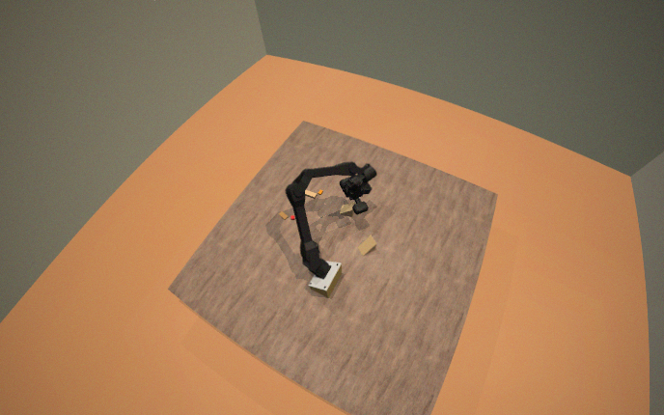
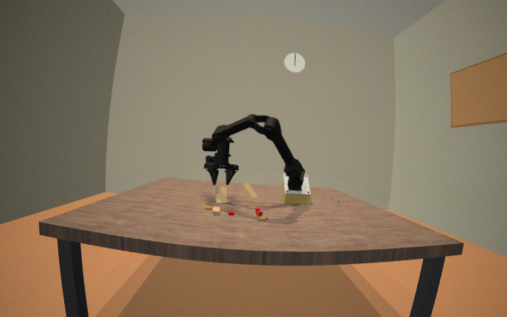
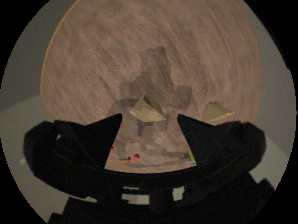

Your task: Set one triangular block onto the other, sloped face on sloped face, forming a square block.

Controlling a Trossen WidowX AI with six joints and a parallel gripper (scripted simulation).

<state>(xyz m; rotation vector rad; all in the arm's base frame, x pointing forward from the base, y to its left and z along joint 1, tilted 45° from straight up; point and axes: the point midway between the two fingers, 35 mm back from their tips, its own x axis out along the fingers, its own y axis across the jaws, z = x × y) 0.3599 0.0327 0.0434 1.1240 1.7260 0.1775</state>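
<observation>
My gripper tip is 60 mm above the triangular block and 10 mm to the right of it. Also, from my gripper tip: orange piece 200 mm to the left, 70 mm below, 30 mm ahead.
</observation>
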